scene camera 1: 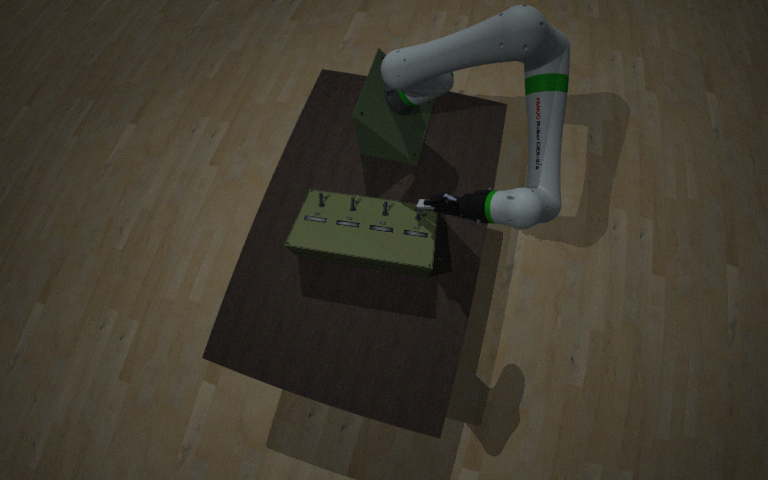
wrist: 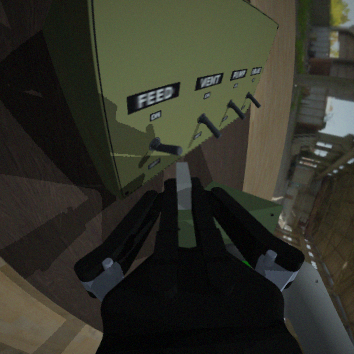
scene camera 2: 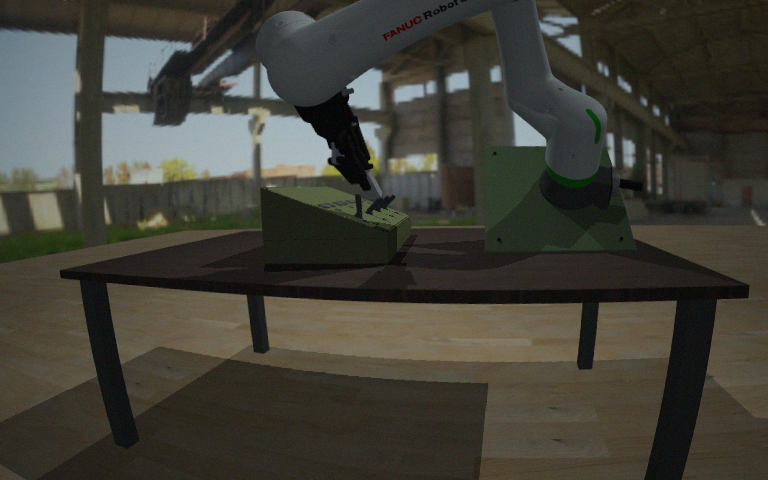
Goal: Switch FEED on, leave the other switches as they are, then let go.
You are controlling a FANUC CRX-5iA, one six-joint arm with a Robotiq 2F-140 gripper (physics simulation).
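Frame: origin at the arm's base, x down, y right, z back, level; centimetres.
Where they show: gripper, fingertip midpoint: [scene camera 1: 419,204] [wrist: 181,171] [scene camera 2: 375,195]; arm's base, link origin: [scene camera 1: 398,97] [scene camera 2: 568,187].
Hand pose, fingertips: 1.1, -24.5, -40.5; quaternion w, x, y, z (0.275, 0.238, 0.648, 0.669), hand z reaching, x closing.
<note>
Things, the pixels of their centre, and the offset from my fingertips, as dx, dy, dz. Level surfaces: height alone.
- FEED lever, body centre: [wrist: 167,148] [scene camera 2: 358,204] [scene camera 1: 418,215] +1.6, -1.1, -3.3
- sloped green box, body centre: [wrist: 202,77] [scene camera 2: 346,223] [scene camera 1: 365,231] +7.0, +14.7, -14.5
- VENT lever, body centre: [wrist: 211,127] [scene camera 1: 385,207] +2.2, +10.9, -4.8
- PUMP lever, body centre: [wrist: 237,110] [scene camera 1: 352,202] +2.2, +22.6, -7.7
- fourth lever, body centre: [wrist: 254,100] [scene camera 1: 320,198] +2.2, +34.2, -10.5
- dark table, surface height: dx +13.0
The FEED lever [scene camera 1: 417,216] [scene camera 2: 358,206] [wrist: 167,147] is the switch at the near end of the sloped green box [scene camera 1: 362,246] [scene camera 2: 322,243] [wrist: 165,45]. In scene camera 2 it stands nearly upright, set towards its ON side. The VENT lever [scene camera 1: 385,209] [wrist: 209,126], the PUMP lever [scene camera 1: 352,204] [wrist: 236,110] and the fourth lever [scene camera 1: 321,200] [wrist: 254,100] lean towards the arm's base, at OFF. My gripper [scene camera 1: 422,204] [scene camera 2: 379,193] [wrist: 181,171] is shut and empty. Its tips are beside the FEED lever, on its OFF side, with a small gap in the wrist view.
The dark table [scene camera 1: 339,339] [scene camera 2: 226,280] carries the box and the green mounting block [scene camera 1: 390,133] [scene camera 2: 509,198] under the arm's base. In scene camera 2, the tilted levers stand in a row behind FEED, overlapping the fingertips in that view.
</note>
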